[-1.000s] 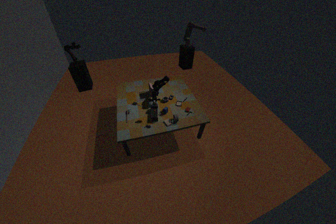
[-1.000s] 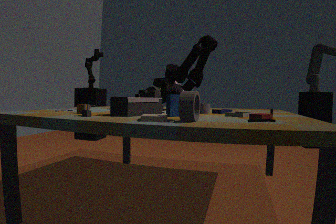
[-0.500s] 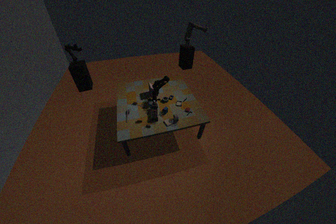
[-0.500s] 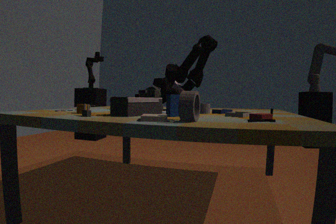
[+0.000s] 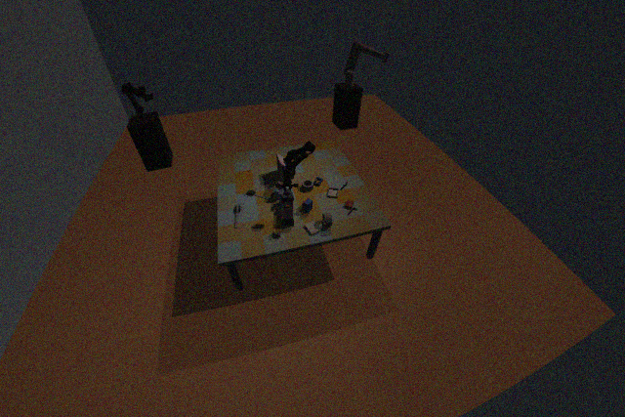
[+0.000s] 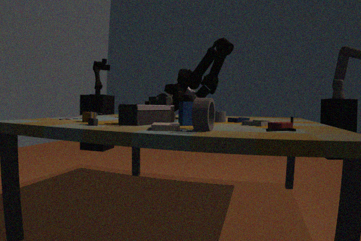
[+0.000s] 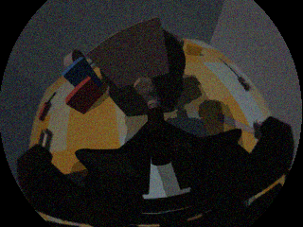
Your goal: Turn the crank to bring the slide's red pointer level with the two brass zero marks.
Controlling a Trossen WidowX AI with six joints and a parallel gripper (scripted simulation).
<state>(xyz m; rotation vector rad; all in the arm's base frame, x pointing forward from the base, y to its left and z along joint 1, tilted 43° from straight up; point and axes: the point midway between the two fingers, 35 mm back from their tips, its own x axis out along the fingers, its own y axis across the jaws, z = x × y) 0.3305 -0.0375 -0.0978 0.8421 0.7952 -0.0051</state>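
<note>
Right now my gripper tip is 2 cm past the dark crank handle, 1 cm to the right of it and 3 cm below it. Round my gripper tip: blue block (17 cm ahead, 12 cm to the left, 1 cm above); red pointer (16 cm ahead, 4 cm to the right, 5 cm above); yellow block (21 cm ahead, 28 cm to the right, 2 cm below).
</note>
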